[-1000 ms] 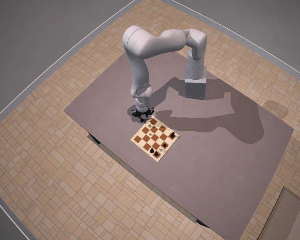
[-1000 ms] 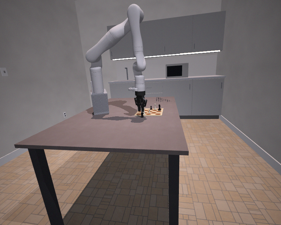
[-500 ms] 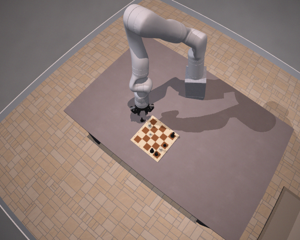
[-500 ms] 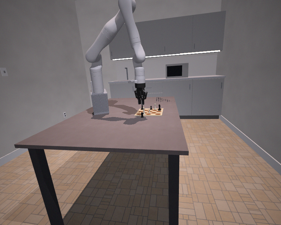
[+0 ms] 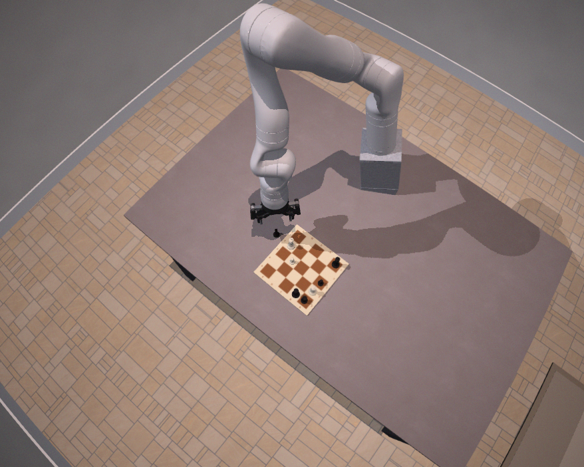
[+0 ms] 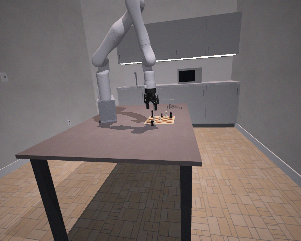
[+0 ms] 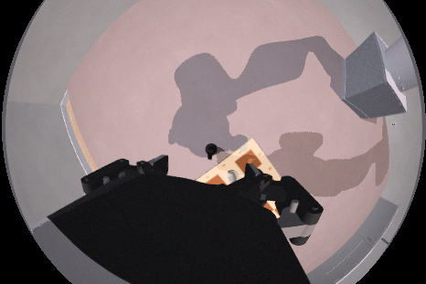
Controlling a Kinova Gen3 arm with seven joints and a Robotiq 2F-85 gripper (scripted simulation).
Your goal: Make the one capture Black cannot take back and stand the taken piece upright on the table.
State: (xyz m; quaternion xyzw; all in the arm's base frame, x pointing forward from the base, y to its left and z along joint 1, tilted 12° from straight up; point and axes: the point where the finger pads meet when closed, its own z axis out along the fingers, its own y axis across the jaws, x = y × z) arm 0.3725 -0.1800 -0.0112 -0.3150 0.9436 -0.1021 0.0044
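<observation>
Now: the chessboard 13 cm to the left of my hand, 12 cm below it and 6 cm ahead of it. Round my hand: black pawn 21 cm to the left, 10 cm below, 8 cm ahead.
</observation>
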